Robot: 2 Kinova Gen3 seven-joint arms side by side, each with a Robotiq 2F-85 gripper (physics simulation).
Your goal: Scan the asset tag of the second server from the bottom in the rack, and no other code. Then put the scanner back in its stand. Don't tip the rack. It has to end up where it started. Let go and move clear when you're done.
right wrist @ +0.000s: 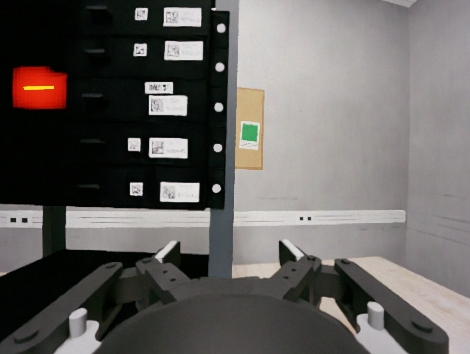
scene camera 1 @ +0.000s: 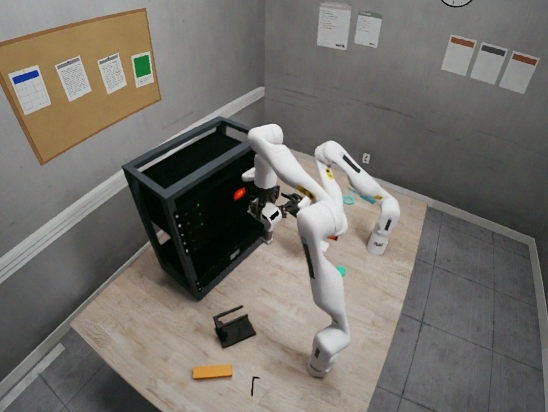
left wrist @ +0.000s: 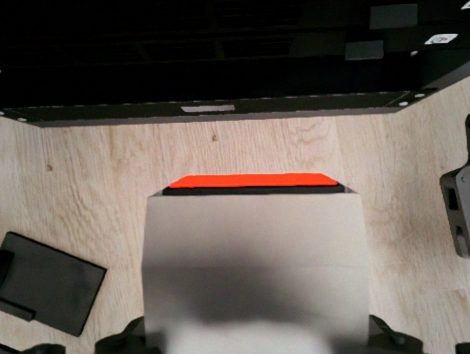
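Seen in the pictures: left gripper, fingertip midpoint: [scene camera 1: 265, 214] [left wrist: 255, 327]; right gripper, fingertip midpoint: [right wrist: 230, 252]; left arm's base, origin of the base link: [scene camera 1: 318, 366]; right arm's base, origin of the base link: [scene camera 1: 374, 248].
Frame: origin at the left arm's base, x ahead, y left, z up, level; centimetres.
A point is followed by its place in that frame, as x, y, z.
Observation:
My left gripper [scene camera 1: 263, 204] {44.6, -18.8, 42.8} [left wrist: 255, 327] {44.6, -18.8, 42.8} is shut on the pale grey scanner [scene camera 1: 271, 216] {40.6, -17.5, 45.4} [left wrist: 255, 235] {48.7, -18.7, 47.3}, holding it in front of the rack [scene camera 1: 207, 169] {60.2, -6.9, 62.4} [left wrist: 300, 118] {59.8, -25.7, 1.5} [right wrist: 221, 245] {60.4, -37.6, 29.6}. Its red light patch [scene camera 1: 240, 194] {57.4, -18.6, 45.5} [right wrist: 40, 99] {57.8, -18.6, 44.7} falls on the dark server fronts, left of the labels in the right wrist view, at about the third server from the bottom. The second server from the bottom carries a white label [right wrist: 168, 148] {58.4, -32.2, 39.9} and a small code [right wrist: 134, 145] {58.3, -28.7, 40.1}. My right gripper [scene camera 1: 283, 204] {56.1, -38.8, 30.7} [right wrist: 230, 252] {56.1, -38.8, 30.7} is open and empty beside the rack. The black stand [scene camera 1: 236, 331] {35.2, 10.5, 1.2} [left wrist: 55, 285] {35.9, 8.8, 1.2} is on the table.
The rack stands upright. The two grippers are close together; part of the right one shows at the left wrist view's right edge. An orange block [scene camera 1: 212, 371] {29.2, 29.8, 3.5} and a black hex key [scene camera 1: 254, 385] {14.5, 22.6, 0.5} lie in front. A green disc [scene camera 1: 341, 271] {18.2, -44.9, 1.9} and teal ring [scene camera 1: 348, 200] {42.5, -92.6, 1.8} lie behind the left arm.

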